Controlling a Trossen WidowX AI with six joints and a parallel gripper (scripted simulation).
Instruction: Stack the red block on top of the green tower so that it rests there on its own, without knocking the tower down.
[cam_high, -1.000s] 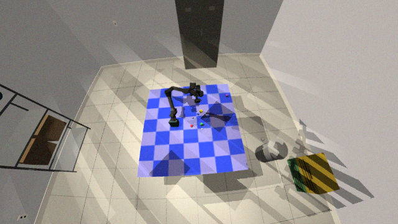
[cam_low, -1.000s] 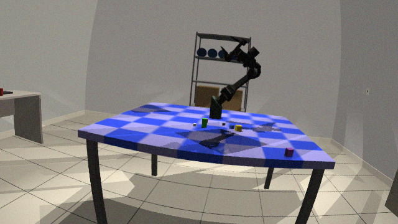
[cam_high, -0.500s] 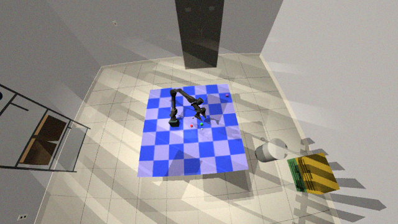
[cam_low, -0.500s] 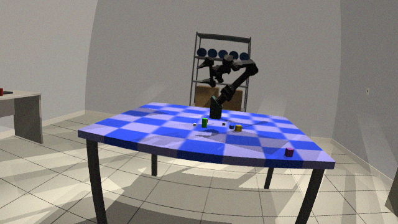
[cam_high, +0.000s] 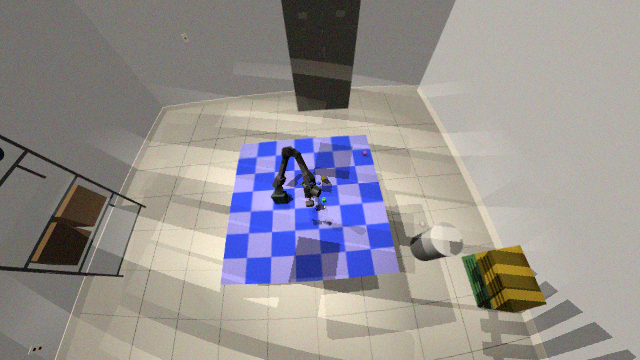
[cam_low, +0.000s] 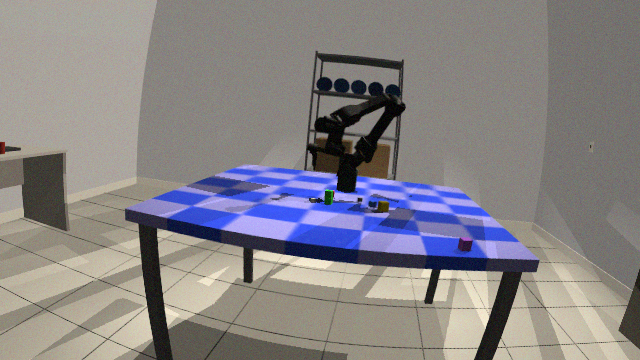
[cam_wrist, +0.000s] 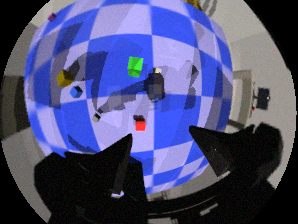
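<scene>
Right now the red block is 2 cm behind my gripper tip, 3 cm to the left of it and 8 cm below it. From my gripper tip the other things lie so: yellow block 13 cm ahead, 24 cm to the left, 8 cm below; purple block 56 cm ahead, 47 cm to the left, 8 cm below; small blue block 9 cm ahead, 20 cm to the left, 8 cm below.
</scene>
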